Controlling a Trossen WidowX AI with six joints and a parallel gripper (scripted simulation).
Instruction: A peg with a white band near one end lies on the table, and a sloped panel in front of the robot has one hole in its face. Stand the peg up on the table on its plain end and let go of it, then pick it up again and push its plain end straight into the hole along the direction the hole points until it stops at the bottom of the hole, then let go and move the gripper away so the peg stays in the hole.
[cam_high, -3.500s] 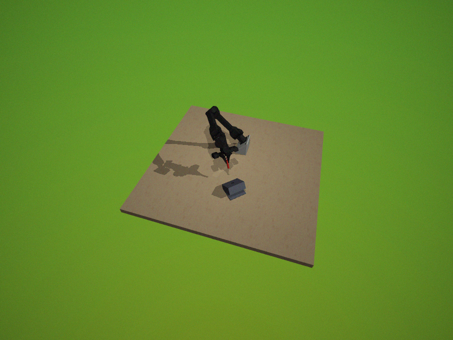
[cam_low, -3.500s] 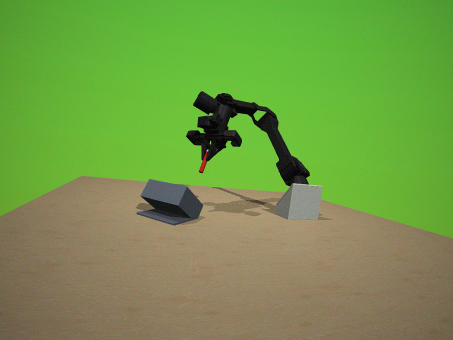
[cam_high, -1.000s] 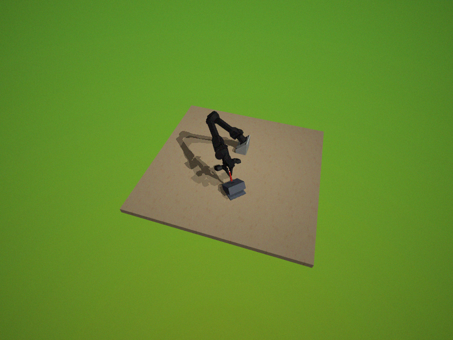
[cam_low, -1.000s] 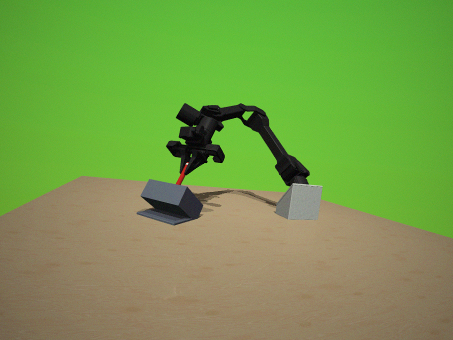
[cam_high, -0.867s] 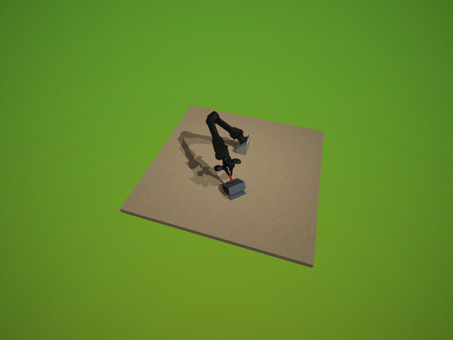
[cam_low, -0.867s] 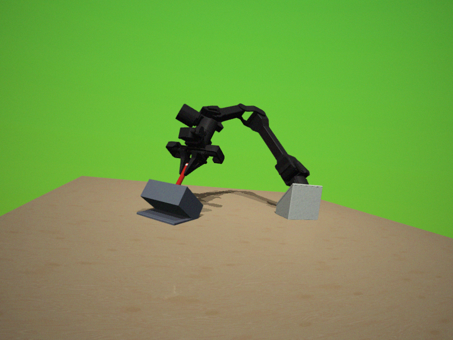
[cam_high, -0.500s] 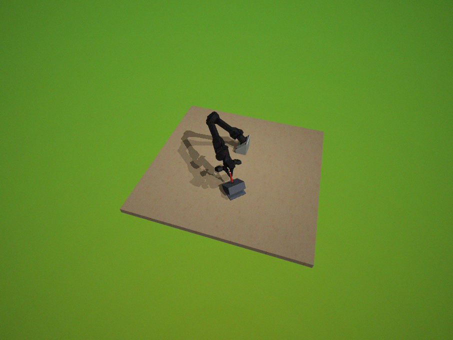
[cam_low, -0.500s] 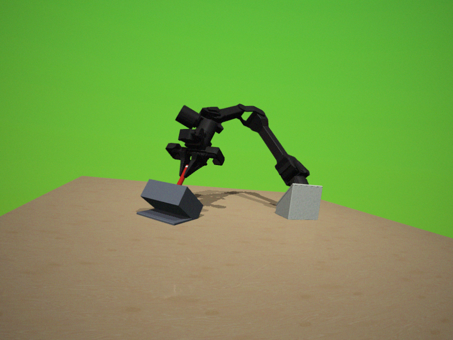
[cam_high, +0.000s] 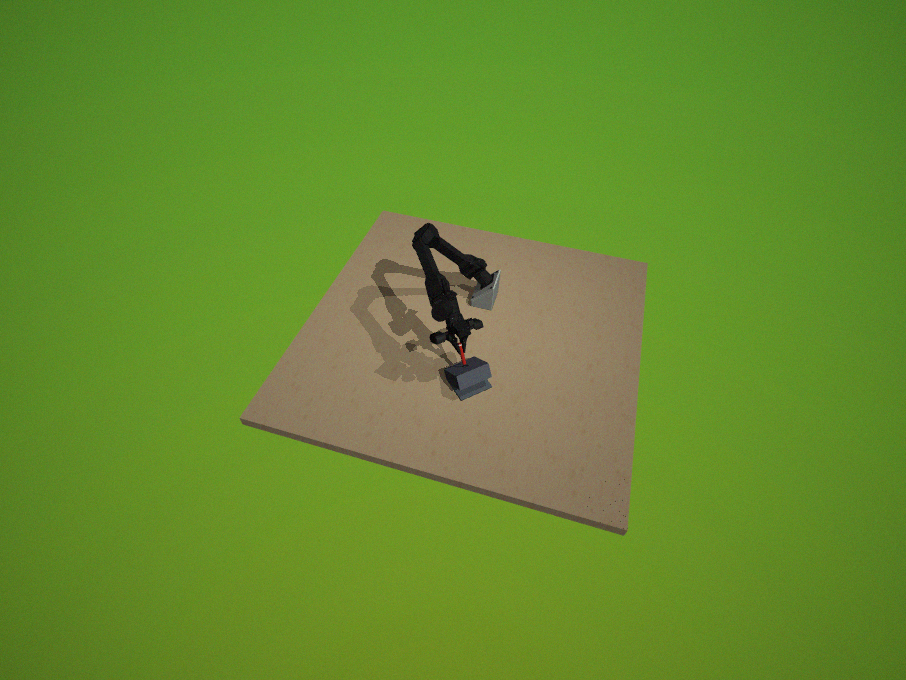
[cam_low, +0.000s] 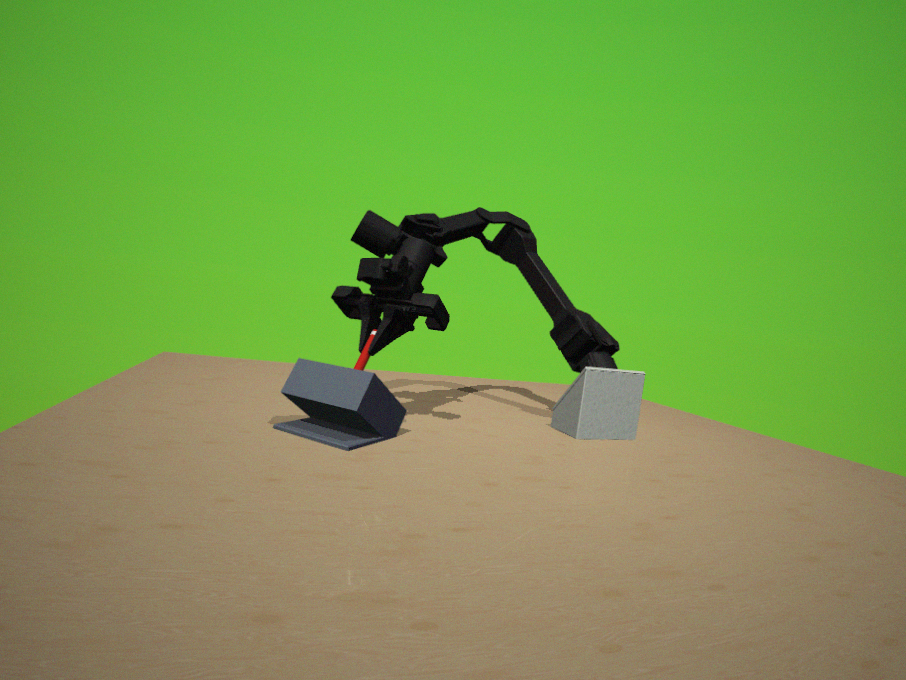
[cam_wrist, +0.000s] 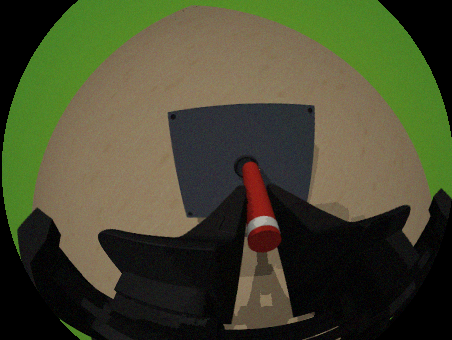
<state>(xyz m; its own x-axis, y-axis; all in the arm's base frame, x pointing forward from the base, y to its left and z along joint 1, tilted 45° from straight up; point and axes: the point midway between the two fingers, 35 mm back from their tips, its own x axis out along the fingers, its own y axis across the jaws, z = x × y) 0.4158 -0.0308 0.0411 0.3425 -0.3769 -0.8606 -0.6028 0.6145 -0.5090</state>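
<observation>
Right now my gripper tip is 10 mm to the left of the red peg, 10 mm below it and 10 mm past it. From my gripper tip the other things lie so: flat base plate (110 mm below, 40 mm to the left, 40 mm ahead); panel (70 mm below, 30 mm to the left, 30 mm ahead).
</observation>
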